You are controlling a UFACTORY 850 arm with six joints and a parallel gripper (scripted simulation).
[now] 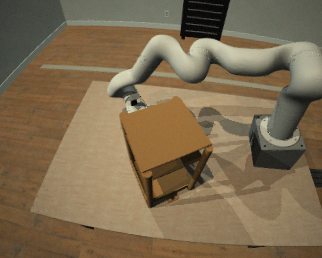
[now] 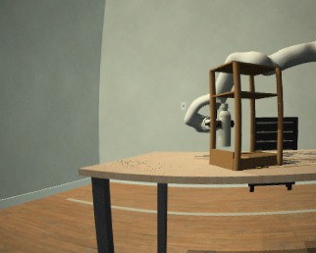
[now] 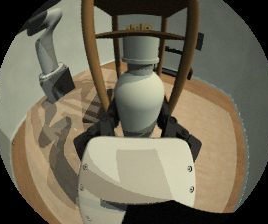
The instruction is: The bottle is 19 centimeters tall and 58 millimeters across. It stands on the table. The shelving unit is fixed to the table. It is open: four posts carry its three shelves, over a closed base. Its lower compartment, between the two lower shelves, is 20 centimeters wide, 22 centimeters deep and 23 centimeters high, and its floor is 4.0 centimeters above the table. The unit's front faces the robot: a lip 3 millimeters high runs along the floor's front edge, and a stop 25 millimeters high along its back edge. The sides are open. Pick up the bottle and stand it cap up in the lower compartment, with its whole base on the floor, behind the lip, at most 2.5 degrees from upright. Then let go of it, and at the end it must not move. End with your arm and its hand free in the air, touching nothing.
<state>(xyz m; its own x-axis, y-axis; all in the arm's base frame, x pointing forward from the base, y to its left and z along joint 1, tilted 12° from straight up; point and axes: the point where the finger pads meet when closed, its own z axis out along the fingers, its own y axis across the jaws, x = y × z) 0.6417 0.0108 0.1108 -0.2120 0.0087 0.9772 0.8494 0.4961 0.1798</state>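
Now: hand 100 mm past the wooden shelving unit, 180 mm to the right of it and 30 mm below it. Round my hand: grey bottle: 20 mm above.
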